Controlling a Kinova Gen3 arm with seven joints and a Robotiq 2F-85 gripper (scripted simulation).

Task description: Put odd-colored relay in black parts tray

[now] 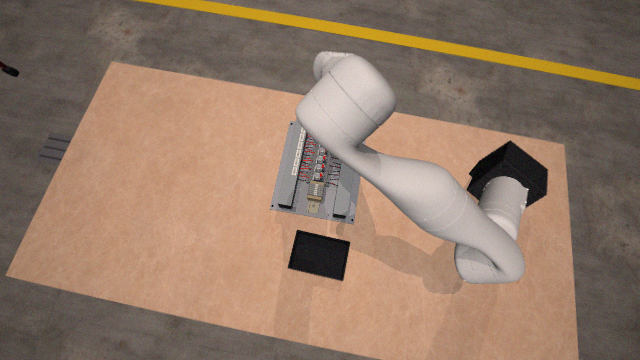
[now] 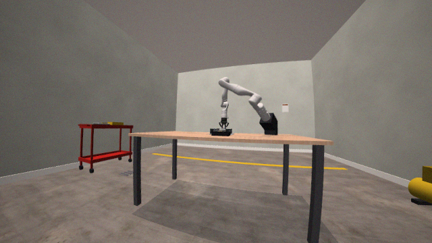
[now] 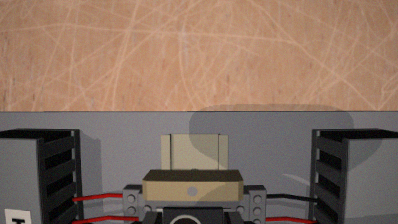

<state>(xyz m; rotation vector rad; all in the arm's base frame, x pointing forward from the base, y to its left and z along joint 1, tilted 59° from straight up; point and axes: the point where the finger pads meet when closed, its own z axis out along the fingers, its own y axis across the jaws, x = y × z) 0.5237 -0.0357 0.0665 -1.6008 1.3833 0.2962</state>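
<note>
The dark relay is 10 mm below my hand. Round my hand: grey relay panel: 40 mm behind, 100 mm to the left, 30 mm below; black parts tray: 170 mm behind, 340 mm to the left, 40 mm below.
</note>
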